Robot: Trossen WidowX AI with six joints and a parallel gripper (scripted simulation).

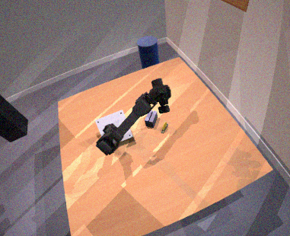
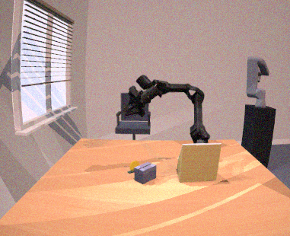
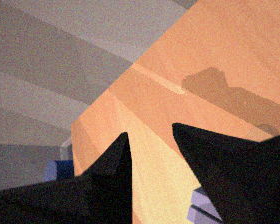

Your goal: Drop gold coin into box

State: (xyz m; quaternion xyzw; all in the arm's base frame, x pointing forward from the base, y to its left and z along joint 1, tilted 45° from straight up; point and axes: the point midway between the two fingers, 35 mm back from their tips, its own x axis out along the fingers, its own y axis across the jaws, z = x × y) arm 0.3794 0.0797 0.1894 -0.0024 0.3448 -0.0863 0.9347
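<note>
Right now the gold coin is 29 cm below my gripper tip, 5 cm behind it and 1 cm to the right of it.
</note>
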